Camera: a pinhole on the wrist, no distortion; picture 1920 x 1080 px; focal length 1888.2 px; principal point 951.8 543.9 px. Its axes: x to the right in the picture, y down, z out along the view. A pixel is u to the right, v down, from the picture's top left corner.
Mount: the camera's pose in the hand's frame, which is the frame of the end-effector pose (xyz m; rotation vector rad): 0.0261 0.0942 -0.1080 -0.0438 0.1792 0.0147
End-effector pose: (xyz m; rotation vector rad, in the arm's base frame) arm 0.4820 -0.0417 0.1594 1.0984 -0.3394 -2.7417
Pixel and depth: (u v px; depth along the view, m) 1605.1 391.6 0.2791
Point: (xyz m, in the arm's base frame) 0.2613 -0.1423 0.1755
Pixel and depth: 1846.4 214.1 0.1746
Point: 0.3528 -0.1371 0.1228
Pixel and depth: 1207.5 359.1 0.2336
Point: 0.3356 -0.1270 0.1987
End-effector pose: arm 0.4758 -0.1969 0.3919 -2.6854 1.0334 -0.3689
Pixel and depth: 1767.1 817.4 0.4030
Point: 0.6420 -0.4701 0.1387
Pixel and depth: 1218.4 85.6 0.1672
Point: 0.5121 -0.2884 0.3340
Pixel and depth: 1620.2 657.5 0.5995
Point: 0.7618 -0.4857 -0.0225
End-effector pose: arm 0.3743 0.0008 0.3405 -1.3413 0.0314 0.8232
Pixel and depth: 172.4 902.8 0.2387
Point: 0.2118 0.1083 0.2672
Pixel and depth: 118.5 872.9 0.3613
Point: 0.1160 0.2015 0.3017
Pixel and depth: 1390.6 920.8 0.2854
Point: 0.3201 0.2082 0.1790
